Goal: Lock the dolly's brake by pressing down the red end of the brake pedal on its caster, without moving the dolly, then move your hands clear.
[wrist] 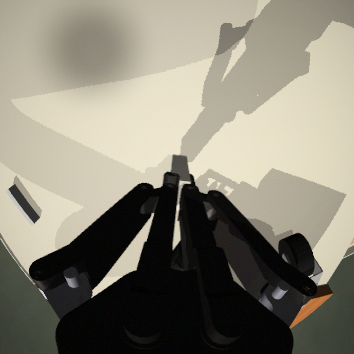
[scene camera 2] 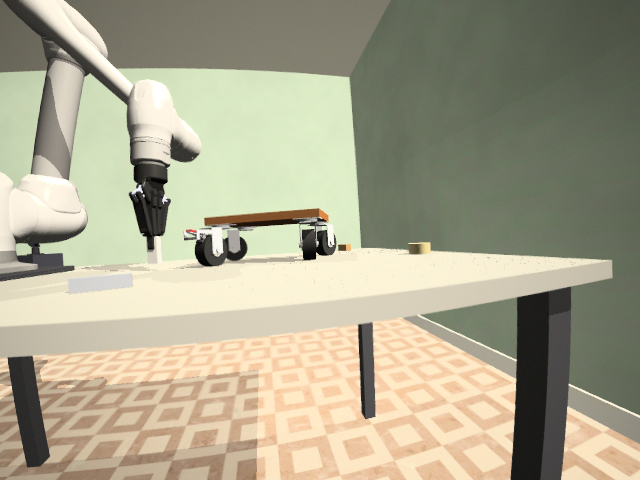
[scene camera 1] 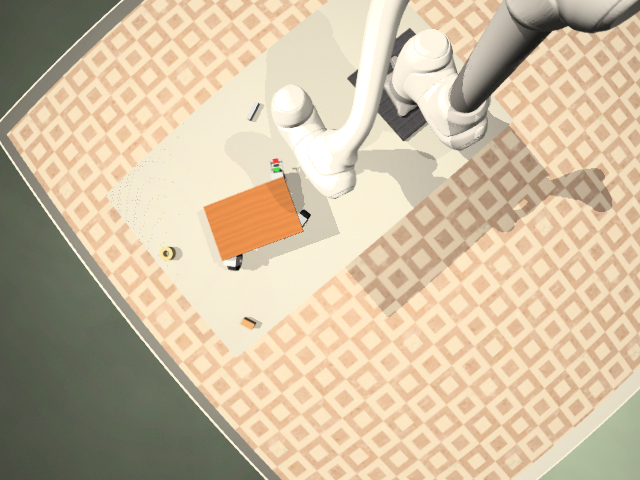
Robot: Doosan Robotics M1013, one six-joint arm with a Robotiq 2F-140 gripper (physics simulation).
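Places are measured from the arm's base along level axes (x ahead, y left, z up), in metres.
Where they show: gripper, fingertip midpoint: (wrist: 177, 166) (scene camera 2: 154, 263); arm's base, link origin: (scene camera 1: 408, 88).
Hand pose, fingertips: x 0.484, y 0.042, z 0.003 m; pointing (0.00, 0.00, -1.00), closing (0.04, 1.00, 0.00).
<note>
Things, the pixels of their top centre, and the offset from my fingertips.
- grey bar, top centre: (scene camera 2: 101, 275) (wrist: 19, 207) (scene camera 1: 252, 110) dx +0.090, dy -0.261, dz +0.003 m
- yellow ring, top centre: (scene camera 2: 419, 243) (scene camera 1: 165, 253) dx +0.660, dy +0.061, dz +0.010 m
- small orange block, top centre: (scene camera 1: 247, 324) (scene camera 2: 344, 244) dx +0.506, dy +0.456, dz +0.009 m
The dolly, an orange board (scene camera 1: 253, 219) (scene camera 2: 266, 217) (wrist: 314, 306) on black-wheeled casters, stands upright on the table. Its brake pedal (scene camera 1: 276, 165) (scene camera 2: 191, 234) sticks out from a caster at one corner, with a red end outermost and a green part nearer the board in scene camera 1. The pedal's exact tilt is too small to tell. My gripper (scene camera 2: 154, 253) (wrist: 177, 166) is shut and empty, pointing down. In scene camera 2 its tips are left of the pedal, apart from it and low near the table. The arm covers most of the gripper in scene camera 1; the gripper hides the pedal in the wrist view.
A grey bar (scene camera 1: 253, 112) (scene camera 2: 100, 283) (wrist: 24, 204) lies on the table (scene camera 1: 201, 155) (scene camera 2: 310, 315). A yellow ring (scene camera 1: 161, 253) (scene camera 2: 419, 248) and a small orange block (scene camera 1: 248, 323) (scene camera 2: 344, 247) are beyond the dolly from the arm. The arm's dark base plate (scene camera 1: 405, 129) is on the table.
</note>
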